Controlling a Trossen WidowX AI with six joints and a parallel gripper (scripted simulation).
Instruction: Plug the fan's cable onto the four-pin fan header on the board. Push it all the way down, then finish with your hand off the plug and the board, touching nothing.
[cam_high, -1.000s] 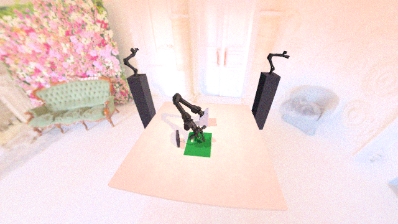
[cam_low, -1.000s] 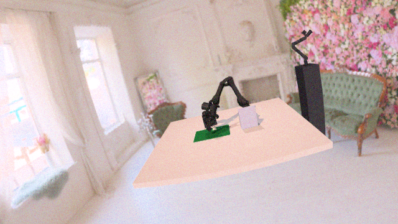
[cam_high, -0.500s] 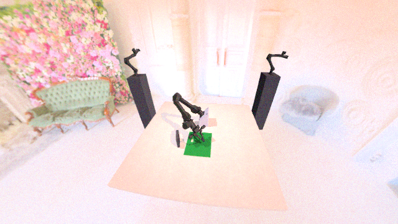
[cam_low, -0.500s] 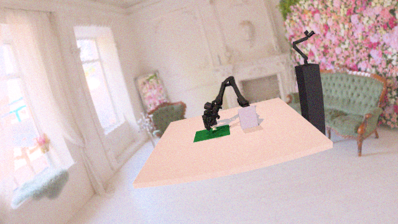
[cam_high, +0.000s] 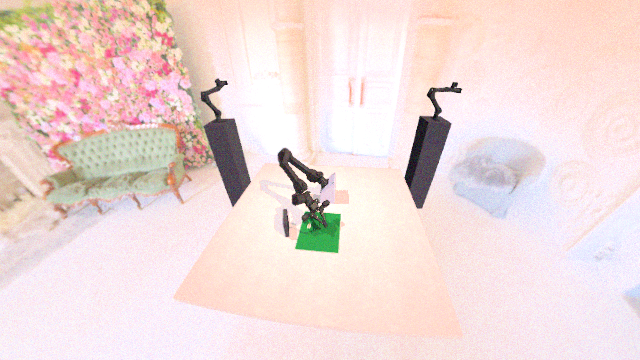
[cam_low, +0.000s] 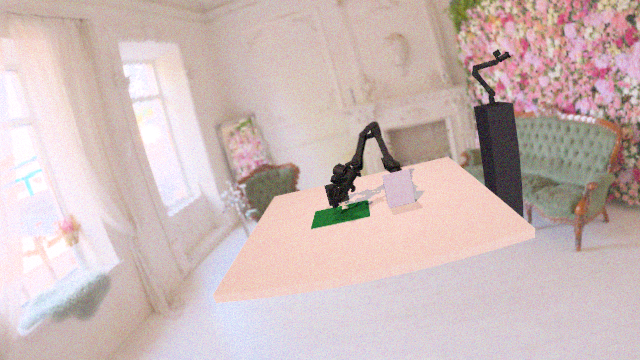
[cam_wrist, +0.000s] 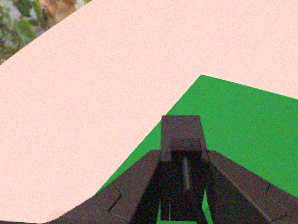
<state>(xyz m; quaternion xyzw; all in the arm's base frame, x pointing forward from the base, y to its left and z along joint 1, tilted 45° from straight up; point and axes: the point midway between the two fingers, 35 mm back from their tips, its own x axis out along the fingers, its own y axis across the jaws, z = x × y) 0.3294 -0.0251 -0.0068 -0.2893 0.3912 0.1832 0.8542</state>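
Now: the green board 2 cm behind my gripper tip, 3 cm to the right of it and 10 cm below it. Round my gripper tip: dark fan plug (1 cm below); then black fan (2 cm behind, 22 cm to the right, 3 cm below).
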